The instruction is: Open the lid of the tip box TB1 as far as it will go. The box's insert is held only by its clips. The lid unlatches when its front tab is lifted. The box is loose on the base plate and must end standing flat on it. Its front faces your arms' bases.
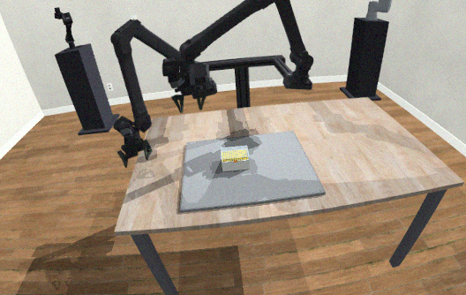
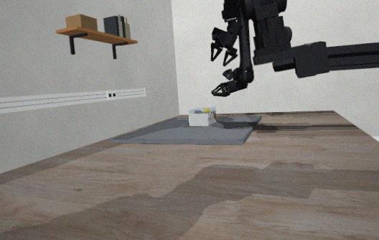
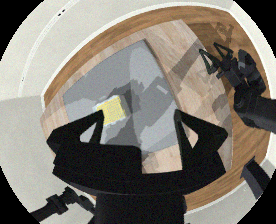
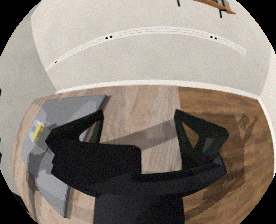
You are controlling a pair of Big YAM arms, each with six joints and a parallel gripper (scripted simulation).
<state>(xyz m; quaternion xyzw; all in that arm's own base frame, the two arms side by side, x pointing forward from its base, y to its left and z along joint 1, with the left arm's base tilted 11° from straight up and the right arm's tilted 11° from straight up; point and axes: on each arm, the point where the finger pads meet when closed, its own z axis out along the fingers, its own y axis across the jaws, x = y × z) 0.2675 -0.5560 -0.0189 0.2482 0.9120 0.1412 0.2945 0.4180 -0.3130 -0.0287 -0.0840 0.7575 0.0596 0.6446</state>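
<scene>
Now: left hand 230 mm above the tip box TB1, 160 mm to the right of it and 40 mm short of it. From my left hand the other things lie so: clear lid 220 mm below, 160 mm to the left, 40 mm ahead.
Now: the clear lid 80 mm behind my right hand, 420 mm to the left of it and 60 mm below it. Round my right hand: tip box TB1: 80 mm behind, 420 mm to the left, 80 mm below.
</scene>
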